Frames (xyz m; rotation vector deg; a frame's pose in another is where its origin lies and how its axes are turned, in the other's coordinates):
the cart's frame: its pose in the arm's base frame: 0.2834 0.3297 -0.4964 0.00 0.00 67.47
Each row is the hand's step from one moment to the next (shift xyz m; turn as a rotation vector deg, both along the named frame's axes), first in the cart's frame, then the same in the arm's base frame.
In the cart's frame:
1: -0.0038 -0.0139 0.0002 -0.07 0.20 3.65
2: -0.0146 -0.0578 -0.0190 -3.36 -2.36 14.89
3: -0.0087 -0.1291 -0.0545 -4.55 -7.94 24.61
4: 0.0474 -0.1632 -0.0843 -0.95 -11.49 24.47
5: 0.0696 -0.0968 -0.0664 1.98 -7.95 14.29
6: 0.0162 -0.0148 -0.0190 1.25 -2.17 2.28
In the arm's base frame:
1: 0.0114 -0.0088 0.0002 -0.21 0.01 3.65
2: 0.0478 -0.0356 -0.0190 0.89 -4.01 14.89
3: 0.1159 -0.0575 -0.0545 5.59 -7.25 24.61
4: 0.1689 -0.0188 -0.0843 10.25 -5.28 24.47
5: 0.1161 0.0272 -0.0664 8.10 -1.22 14.29
6: 0.0199 0.0093 -0.0190 2.48 0.32 2.28

